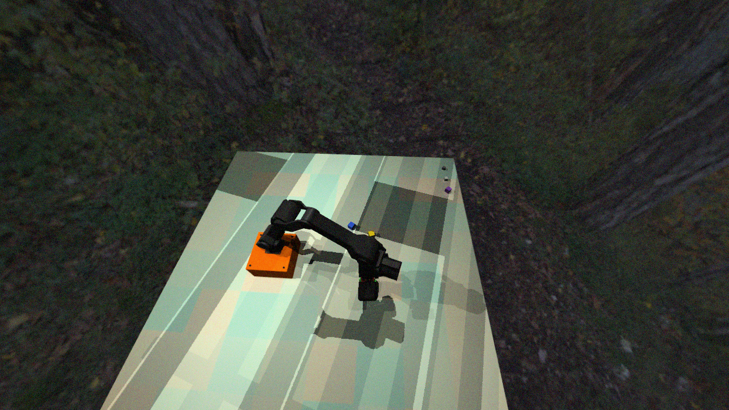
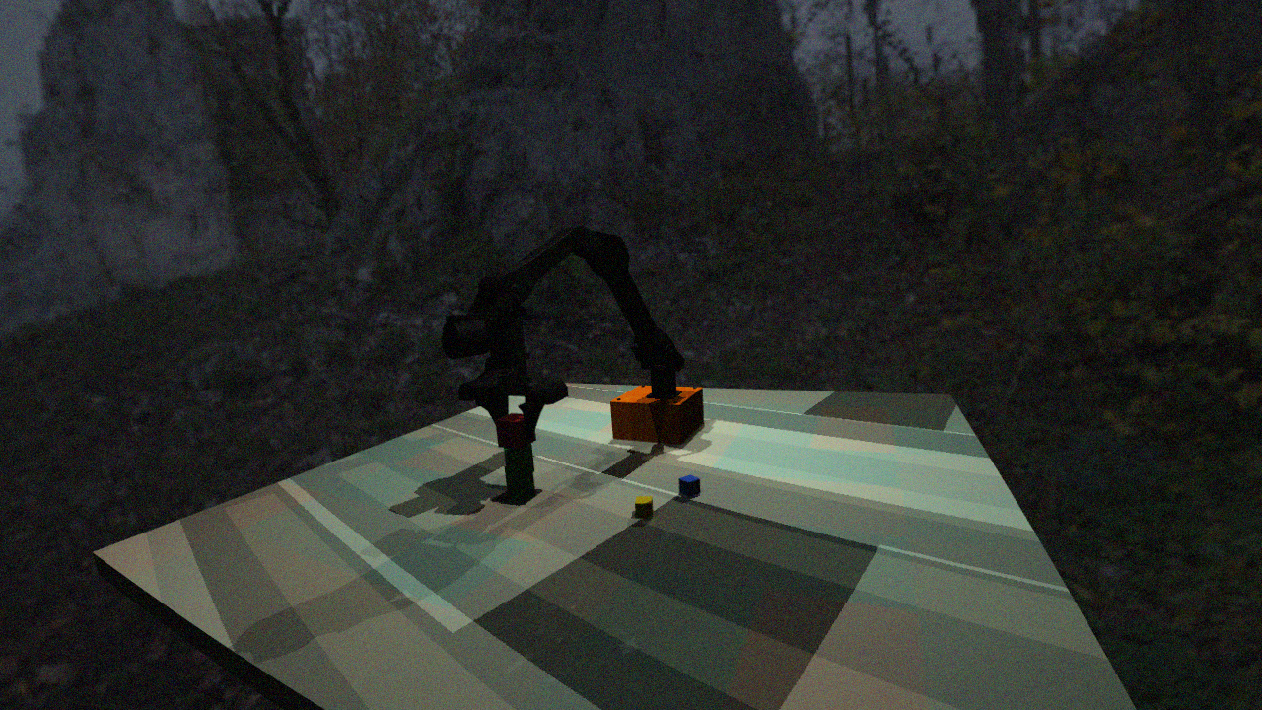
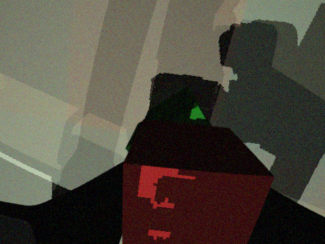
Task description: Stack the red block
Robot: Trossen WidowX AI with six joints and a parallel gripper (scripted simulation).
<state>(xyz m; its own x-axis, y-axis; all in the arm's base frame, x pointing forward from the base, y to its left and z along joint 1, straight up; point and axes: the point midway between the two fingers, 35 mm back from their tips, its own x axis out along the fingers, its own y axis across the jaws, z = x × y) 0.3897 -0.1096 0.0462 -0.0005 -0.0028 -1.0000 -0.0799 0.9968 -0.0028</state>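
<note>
My gripper tip is now 20 mm below the red block. Round my gripper tip: blue block 270 mm to the left, 90 mm below, 90 mm behind; purple block 520 mm to the left, 380 mm ahead, 90 mm below; yellow block 230 mm to the left, 90 mm below.
</note>
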